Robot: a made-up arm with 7 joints.
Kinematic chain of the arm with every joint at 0, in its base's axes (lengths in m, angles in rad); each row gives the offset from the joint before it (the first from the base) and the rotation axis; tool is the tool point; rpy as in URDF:
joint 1: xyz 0 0 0.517 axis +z
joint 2: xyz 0 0 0 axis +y
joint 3: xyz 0 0 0.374 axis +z
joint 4: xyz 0.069 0 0 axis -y
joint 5: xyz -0.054 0 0.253 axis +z
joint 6: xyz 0 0 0 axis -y
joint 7: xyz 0.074 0 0 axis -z
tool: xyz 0 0 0 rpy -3.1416 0 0
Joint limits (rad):
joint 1: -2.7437..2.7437
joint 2: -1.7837..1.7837
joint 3: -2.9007..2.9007
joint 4: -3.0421..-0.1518
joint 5: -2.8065..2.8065
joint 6: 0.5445..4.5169
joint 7: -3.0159..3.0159
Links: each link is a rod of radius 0.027 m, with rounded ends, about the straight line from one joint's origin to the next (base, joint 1, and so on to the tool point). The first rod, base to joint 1, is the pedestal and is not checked.
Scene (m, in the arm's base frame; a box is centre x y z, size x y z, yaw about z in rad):
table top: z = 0
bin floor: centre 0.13 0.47 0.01 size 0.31 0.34 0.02 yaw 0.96
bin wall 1: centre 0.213 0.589 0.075 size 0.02 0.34 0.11 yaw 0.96
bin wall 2: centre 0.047 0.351 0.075 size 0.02 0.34 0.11 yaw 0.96
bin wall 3: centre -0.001 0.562 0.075 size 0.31 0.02 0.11 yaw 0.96
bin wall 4: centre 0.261 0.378 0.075 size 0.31 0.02 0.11 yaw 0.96
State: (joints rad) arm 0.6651 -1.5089 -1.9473 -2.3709 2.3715 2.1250 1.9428
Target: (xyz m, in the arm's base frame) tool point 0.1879 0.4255 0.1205
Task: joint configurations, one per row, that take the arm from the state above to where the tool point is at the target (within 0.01 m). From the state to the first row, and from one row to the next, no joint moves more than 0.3 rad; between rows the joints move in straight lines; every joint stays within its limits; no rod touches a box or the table.
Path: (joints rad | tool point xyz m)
1: 0.3695 -1.4339 -2.1062 -2.2004 2.3433 1.9929 1.8087 | -0.1167 -0.3537 0.3518
2: 0.0740 -1.3589 -2.2651 -2.0300 2.3151 1.8608 1.6745 | -0.2917 -0.3021 0.3255
3: -0.2216 -1.2839 -2.4240 -1.8595 2.2870 1.7287 1.5404 | -0.4440 -0.1593 0.3183
4: -0.5171 -1.2089 -2.5829 -1.6891 2.2588 1.5966 1.4062 | -0.5241 0.0556 0.3364
5: -0.8127 -1.1339 -2.7418 -1.5186 2.2306 1.4645 1.2721 | -0.4995 0.2973 0.3823
6: -1.1083 -1.0590 -2.9007 -1.3482 2.2024 1.3324 1.1379 | -0.3676 0.5078 0.4542
7: -1.3549 -1.2062 -2.9007 -1.3340 2.1761 1.5463 1.3391 | -0.2172 0.5671 0.3578
8: -1.6015 -1.3535 -2.9007 -1.3198 2.1498 1.7603 1.5404 | -0.0602 0.5689 0.2684
9: -1.8482 -1.5008 -2.9007 -1.3056 2.1234 1.9743 1.7416 | 0.0809 0.5174 0.1886
10: -2.0948 -1.6480 -2.9007 -1.2914 2.0971 2.1882 1.9428 | 0.1879 0.4255 0.1205

